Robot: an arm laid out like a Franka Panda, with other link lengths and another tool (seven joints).
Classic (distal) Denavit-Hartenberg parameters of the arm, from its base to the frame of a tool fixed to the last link. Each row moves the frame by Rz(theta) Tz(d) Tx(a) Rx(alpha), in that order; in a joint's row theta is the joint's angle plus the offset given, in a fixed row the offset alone. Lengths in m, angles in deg.
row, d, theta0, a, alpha
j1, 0.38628, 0, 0, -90
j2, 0, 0, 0, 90
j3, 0.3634, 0, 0.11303, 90
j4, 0, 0, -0.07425, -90
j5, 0.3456, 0, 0, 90
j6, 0, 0, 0.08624, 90
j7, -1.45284, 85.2, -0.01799, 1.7
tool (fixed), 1.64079, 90, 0, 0
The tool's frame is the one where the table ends.
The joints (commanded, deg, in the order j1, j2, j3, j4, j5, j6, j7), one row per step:
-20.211 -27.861 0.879 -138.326 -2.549 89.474 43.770
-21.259 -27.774 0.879 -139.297 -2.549 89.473 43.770
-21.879 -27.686 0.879 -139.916 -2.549 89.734 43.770
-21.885 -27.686 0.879 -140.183 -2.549 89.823 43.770
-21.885 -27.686 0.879 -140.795 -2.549 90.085 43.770
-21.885 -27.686 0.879 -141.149 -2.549 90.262 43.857
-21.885 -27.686 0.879 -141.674 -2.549 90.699 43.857
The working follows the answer.
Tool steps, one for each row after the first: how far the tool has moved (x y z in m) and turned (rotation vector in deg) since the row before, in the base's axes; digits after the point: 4 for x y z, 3 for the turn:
-0.0068 -0.0041 -0.0074 0.363 0.995 -1.055
-0.0033 -0.0026 -0.0046 0.164 0.415 -0.612
-0.0009 0.0003 -0.0018 0.066 0.166 -0.004
-0.0019 0.0007 -0.0040 0.130 0.325 0.008
-0.0011 0.0003 -0.0023 0.033 0.172 -0.074
-0.0009 0.0004 -0.0033 0.039 0.080 0.017

Tool pose at each row, in the base's axes (x y z in m, rotation vector in deg; rounded; the steps above come from the unrounded poses):
0.3121 -0.1359 0.4868 -77.796 -140.928 10.304
0.3053 -0.1400 0.4794 -78.499 -139.267 10.234
0.3020 -0.1426 0.4748 -78.985 -138.445 10.148
0.3010 -0.1423 0.4730 -78.893 -138.292 10.173
0.2991 -0.1415 0.4690 -78.694 -138.003 10.225
0.2980 -0.1412 0.4667 -78.696 -137.801 10.276
0.2971 -0.1408 0.4634 -78.626 -137.740 10.284

